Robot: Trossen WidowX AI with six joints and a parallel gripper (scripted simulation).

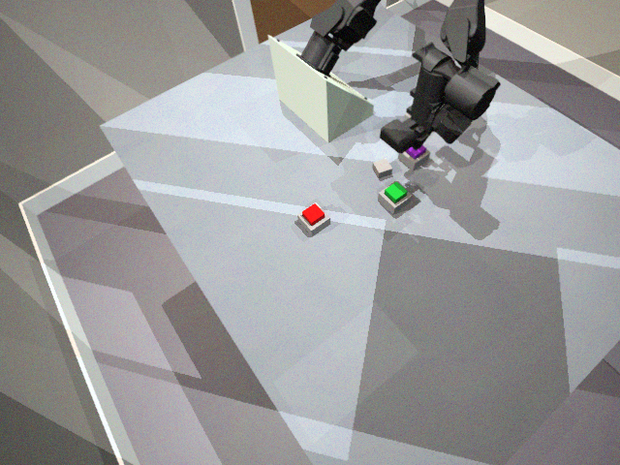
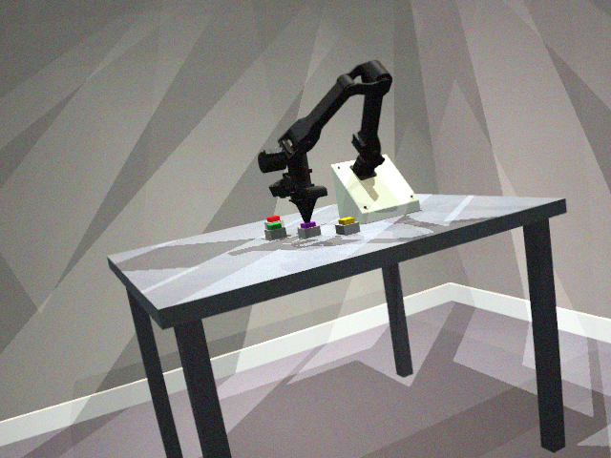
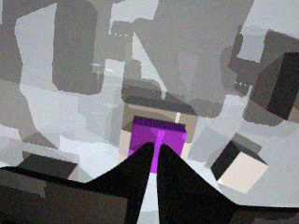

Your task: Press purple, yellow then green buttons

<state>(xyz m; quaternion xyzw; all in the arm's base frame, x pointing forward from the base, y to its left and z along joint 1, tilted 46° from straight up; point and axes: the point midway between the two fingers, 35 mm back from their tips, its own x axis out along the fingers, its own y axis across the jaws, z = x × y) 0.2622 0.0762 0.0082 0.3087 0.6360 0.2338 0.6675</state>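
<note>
The yellow button is 90 mm to the left of my gripper tip, 70 mm behind it and 10 mm below it. From my gripper tip the other things lie so: purple button 10 mm below; green button 120 mm to the right, 40 mm ahead, 10 mm below; small block 70 mm to the right, 30 mm below, 30 mm behind.
</note>
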